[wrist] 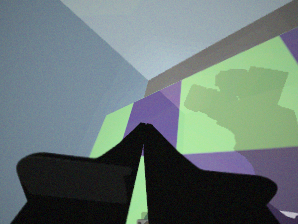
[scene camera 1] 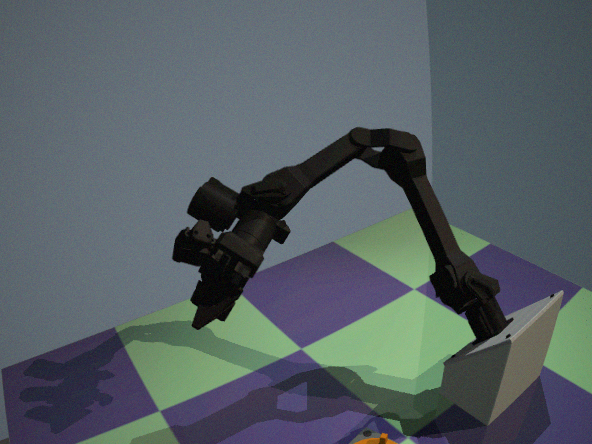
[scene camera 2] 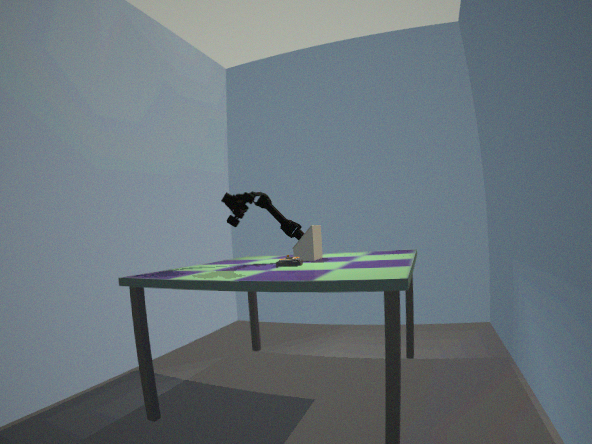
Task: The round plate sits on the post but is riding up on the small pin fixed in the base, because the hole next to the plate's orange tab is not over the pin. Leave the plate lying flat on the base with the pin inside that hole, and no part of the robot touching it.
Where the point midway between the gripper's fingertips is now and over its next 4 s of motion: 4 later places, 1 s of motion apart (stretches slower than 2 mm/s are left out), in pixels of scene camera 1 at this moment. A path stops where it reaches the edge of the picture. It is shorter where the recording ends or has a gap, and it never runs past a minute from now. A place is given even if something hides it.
The gripper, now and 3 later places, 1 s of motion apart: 195, 327; 374, 420; 383, 436; 396, 441
